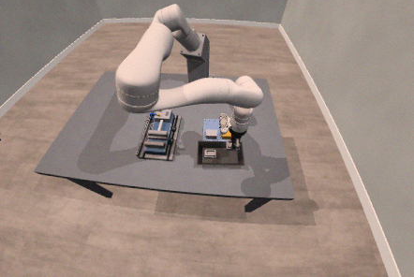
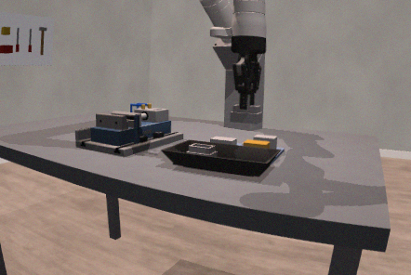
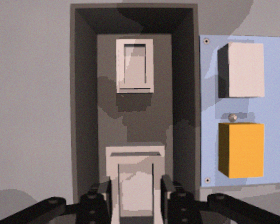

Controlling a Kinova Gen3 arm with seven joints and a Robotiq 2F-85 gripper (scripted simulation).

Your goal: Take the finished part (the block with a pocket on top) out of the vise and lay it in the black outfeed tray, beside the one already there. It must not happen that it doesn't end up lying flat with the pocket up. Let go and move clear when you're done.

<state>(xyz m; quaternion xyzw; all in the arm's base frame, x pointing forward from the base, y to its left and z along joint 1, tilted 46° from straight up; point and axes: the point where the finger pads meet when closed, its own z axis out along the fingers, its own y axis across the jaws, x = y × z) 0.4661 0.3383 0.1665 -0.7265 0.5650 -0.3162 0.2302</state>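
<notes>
The orange block is 12 cm behind my hand, 4 cm to the right of it and 13 cm below it. From my hand the other things lie so: blue pallet (15 cm behind, 9 cm to the right, 15 cm below); white screw rod (5 cm behind, 41 cm to the right, 7 cm below); vise (3 cm behind, 40 cm to the right, 11 cm below).
</notes>
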